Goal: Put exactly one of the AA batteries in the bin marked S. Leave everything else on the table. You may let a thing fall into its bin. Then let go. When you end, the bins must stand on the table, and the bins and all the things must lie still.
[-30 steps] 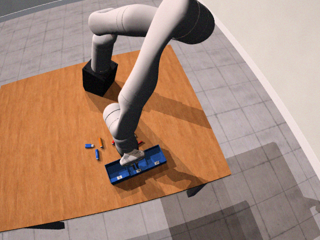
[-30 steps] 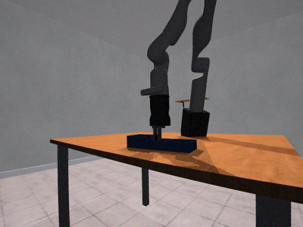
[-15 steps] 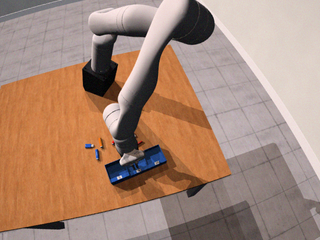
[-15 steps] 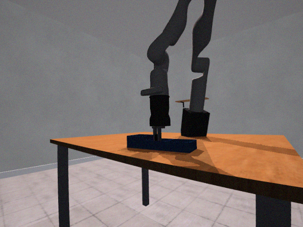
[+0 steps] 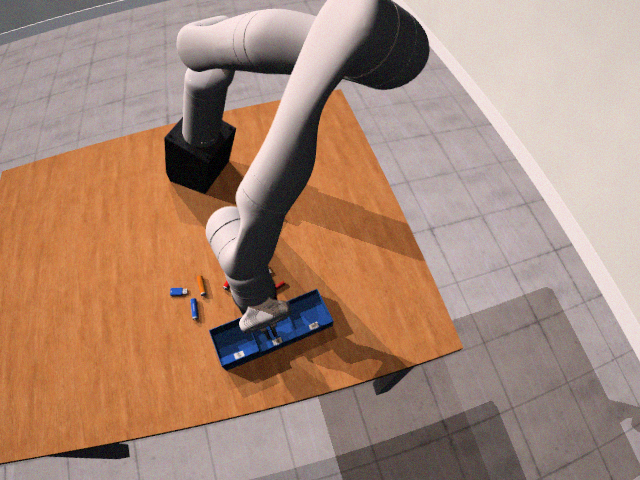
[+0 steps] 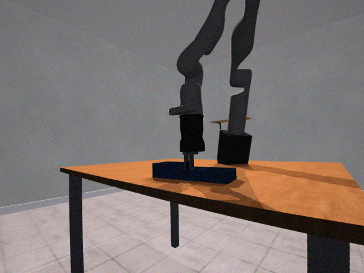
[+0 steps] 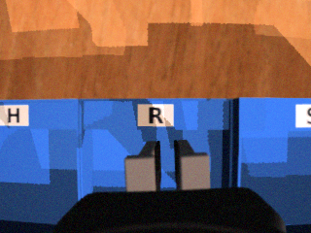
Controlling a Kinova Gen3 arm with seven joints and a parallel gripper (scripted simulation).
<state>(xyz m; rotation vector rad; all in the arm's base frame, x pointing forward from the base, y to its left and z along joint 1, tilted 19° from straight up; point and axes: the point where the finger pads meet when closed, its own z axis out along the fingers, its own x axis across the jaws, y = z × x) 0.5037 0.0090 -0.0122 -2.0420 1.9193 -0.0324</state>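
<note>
My gripper is now 10 mm past the blue three-compartment bin, 10 mm to the right of it and 10 mm above it. Also, from my hand: red AA battery: 160 mm behind, 50 mm to the right, 30 mm below; then blue battery: 120 mm behind, 150 mm to the right, 30 mm below; then white domino: 150 mm behind, 20 mm to the left, 30 mm below.
</note>
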